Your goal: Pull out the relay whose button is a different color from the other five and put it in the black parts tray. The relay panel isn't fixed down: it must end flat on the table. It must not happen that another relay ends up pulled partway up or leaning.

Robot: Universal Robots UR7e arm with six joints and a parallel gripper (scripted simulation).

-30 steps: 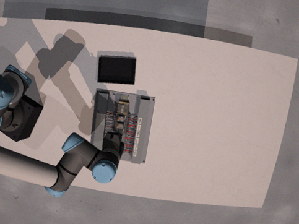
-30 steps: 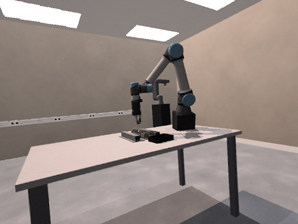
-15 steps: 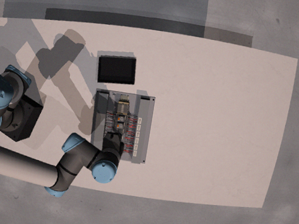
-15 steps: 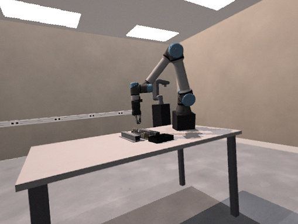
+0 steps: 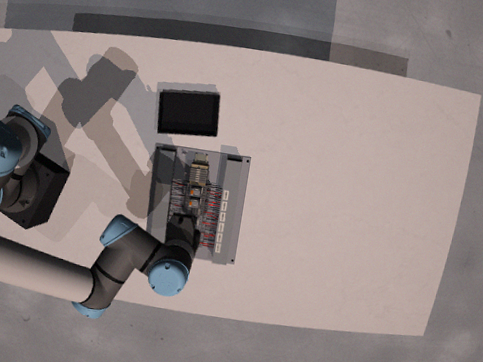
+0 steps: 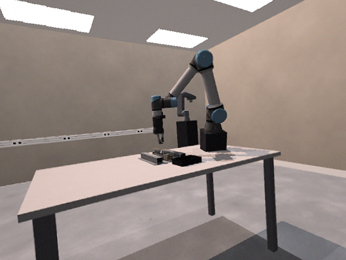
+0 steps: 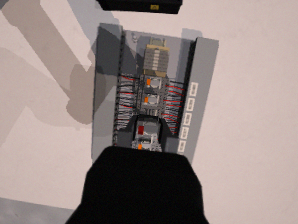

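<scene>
Right now the black parts tray is 27 cm to the left of my hand and 12 cm below it. Round my hand: relay panel 12 cm below, 1 cm to the left.
</scene>
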